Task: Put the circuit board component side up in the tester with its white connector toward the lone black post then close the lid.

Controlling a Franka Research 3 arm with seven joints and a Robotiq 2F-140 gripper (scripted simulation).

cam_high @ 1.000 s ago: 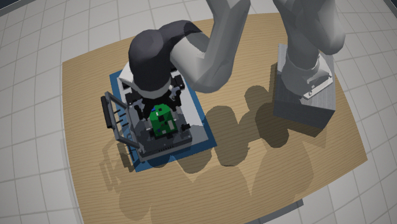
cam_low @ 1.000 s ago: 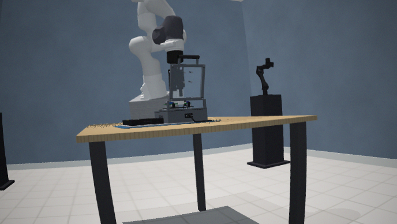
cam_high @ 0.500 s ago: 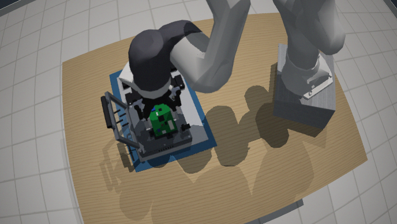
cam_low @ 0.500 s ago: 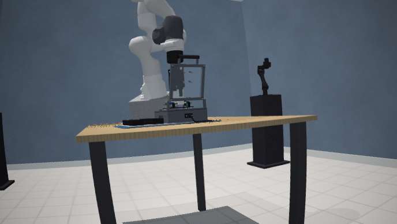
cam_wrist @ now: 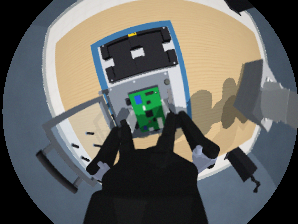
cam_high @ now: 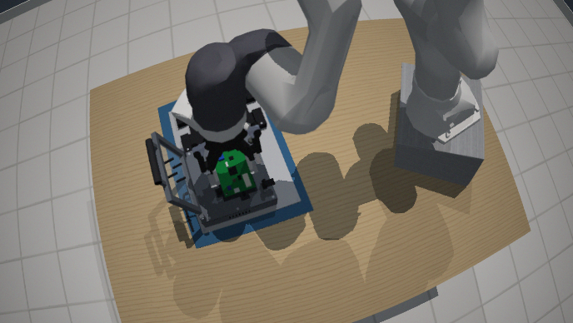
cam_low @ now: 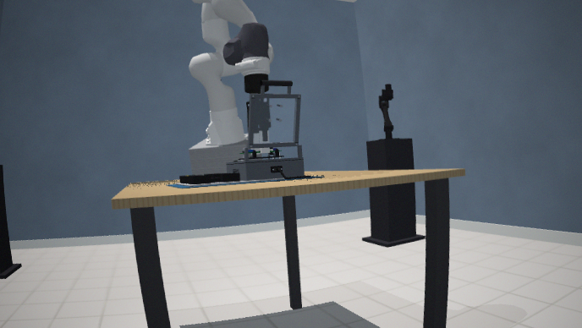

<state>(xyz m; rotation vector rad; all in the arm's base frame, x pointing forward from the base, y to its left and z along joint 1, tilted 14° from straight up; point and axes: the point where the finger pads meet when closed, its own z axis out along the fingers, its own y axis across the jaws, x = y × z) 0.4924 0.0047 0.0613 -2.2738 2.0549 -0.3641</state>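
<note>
Right now the green circuit board is 2 cm below my hand. Round my hand: black post (7 cm behind, 5 cm to the left, 2 cm below); then see-through lid (12 cm ahead, 1 cm to the left, 8 cm above).
</note>
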